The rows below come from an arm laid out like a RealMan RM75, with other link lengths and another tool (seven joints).
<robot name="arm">
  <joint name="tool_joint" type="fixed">
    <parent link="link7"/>
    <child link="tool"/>
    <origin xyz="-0.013 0.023 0.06" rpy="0 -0.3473 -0.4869"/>
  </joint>
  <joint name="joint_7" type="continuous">
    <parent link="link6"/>
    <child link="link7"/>
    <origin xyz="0 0 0.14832" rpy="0 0 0"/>
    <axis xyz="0 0 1"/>
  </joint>
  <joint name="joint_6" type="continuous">
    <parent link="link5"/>
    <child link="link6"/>
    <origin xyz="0 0 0" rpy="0 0 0"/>
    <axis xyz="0 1 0"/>
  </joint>
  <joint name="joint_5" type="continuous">
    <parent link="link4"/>
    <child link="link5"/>
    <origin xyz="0 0 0.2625" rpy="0 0 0"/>
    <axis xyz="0 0 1"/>
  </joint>
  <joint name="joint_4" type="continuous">
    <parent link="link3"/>
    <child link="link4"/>
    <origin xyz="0 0 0" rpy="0 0 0"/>
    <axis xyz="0 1 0"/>
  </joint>
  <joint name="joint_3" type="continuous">
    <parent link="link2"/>
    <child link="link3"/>
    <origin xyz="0 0 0.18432" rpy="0 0 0"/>
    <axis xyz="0 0 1"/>
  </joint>
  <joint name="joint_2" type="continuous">
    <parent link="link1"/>
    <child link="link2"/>
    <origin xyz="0 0 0" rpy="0 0 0"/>
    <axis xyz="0 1 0"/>
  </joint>
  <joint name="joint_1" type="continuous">
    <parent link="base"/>
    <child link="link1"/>
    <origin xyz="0 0 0.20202" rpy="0 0 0"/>
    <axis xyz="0 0 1"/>
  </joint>
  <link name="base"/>
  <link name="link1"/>
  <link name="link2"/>
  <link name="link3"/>
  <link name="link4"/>
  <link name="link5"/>
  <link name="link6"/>
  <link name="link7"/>
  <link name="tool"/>
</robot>
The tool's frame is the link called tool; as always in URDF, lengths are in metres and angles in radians. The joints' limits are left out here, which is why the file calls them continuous.
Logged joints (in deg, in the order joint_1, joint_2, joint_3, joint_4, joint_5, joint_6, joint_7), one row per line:
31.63, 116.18, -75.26, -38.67, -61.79, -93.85, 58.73
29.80, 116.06, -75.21, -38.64, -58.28, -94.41, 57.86
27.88, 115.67, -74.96, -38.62, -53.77, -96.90, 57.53
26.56, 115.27, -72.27, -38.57, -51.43, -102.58, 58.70
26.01, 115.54, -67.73, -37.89, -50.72, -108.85, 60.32
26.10, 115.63, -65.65, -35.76, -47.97, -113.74, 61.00
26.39, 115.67, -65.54, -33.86, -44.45, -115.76, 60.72
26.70, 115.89, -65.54, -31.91, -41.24, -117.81, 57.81
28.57, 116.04, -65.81, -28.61, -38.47, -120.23, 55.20
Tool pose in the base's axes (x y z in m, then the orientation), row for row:
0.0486, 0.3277, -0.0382, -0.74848, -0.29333, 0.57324, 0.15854
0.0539, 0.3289, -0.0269, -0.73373, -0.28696, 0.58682, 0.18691
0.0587, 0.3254, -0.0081, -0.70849, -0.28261, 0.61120, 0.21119
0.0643, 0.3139, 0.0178, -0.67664, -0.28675, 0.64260, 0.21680
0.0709, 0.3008, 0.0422, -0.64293, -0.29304, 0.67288, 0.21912
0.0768, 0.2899, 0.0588, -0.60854, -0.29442, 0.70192, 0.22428
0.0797, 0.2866, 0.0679, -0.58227, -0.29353, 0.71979, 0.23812
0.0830, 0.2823, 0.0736, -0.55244, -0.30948, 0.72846, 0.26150
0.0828, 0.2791, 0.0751, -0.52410, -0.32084, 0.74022, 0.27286
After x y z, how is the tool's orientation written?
As a quaternion, x y z w.
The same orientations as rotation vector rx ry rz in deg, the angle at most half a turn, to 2 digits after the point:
-122.62, -48.06, 93.91
-118.35, -46.29, 94.65
-112.80, -44.99, 97.31
-107.40, -45.52, 102.00
-101.93, -46.46, 106.68
-96.21, -46.55, 110.98
-91.40, -46.07, 112.98
-85.67, -47.99, 112.97
-80.81, -49.47, 114.13

